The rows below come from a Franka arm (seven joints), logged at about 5 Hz.
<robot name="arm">
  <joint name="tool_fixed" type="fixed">
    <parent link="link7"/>
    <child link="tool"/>
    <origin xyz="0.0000 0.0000 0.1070" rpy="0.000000 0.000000 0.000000"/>
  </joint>
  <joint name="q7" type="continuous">
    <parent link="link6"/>
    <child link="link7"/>
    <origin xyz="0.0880 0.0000 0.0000" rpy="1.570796 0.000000 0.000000"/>
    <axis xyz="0 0 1"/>
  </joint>
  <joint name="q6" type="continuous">
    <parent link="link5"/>
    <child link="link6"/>
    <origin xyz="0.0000 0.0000 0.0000" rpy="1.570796 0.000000 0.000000"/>
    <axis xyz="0 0 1"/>
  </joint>
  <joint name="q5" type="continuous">
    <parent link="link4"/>
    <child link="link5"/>
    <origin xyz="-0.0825 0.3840 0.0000" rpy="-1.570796 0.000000 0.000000"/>
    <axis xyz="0 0 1"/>
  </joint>
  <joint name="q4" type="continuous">
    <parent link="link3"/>
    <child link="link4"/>
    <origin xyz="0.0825 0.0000 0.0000" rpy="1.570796 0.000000 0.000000"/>
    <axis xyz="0 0 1"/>
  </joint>
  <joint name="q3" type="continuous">
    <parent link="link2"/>
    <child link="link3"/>
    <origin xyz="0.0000 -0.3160 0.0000" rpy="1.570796 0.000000 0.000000"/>
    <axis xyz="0 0 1"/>
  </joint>
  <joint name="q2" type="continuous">
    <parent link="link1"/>
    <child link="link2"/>
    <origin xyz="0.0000 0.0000 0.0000" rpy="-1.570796 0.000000 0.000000"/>
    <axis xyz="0 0 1"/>
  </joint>
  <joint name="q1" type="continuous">
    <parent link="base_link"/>
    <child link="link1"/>
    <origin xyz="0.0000 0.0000 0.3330" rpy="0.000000 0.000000 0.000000"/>
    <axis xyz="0 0 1"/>
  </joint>
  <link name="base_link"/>
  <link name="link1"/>
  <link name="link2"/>
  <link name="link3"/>
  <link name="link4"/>
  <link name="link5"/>
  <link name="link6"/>
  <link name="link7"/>
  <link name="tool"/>
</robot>
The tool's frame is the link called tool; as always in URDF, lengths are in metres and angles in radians. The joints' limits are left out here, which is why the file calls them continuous.
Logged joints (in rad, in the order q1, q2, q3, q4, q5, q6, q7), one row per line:
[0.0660, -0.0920, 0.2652, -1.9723, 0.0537, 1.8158, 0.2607]
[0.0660, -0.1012, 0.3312, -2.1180, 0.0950, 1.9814, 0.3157]
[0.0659, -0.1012, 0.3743, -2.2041, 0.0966, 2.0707, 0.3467]
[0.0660, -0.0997, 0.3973, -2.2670, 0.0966, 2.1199, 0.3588]
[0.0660, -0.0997, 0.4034, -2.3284, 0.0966, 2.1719, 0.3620]
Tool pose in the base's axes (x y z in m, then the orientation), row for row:
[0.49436, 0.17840, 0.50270, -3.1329, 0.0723, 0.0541]
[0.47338, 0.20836, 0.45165, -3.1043, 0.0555, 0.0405]
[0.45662, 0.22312, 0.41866, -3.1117, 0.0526, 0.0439]
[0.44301, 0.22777, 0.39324, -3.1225, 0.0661, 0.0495]
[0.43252, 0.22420, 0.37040, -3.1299, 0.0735, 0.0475]
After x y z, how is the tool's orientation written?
As angles about the fixed x, y, z axes (roll, pitch, yaw), in radians.
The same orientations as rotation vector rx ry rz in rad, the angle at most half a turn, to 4 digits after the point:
[-3.1317, -0.0842, 0.1136]
[-3.1036, -0.0612, 0.0873]
[-3.1110, -0.0671, 0.0829]
[-3.1215, -0.0763, 0.1039]
[-3.1287, -0.0736, 0.1155]

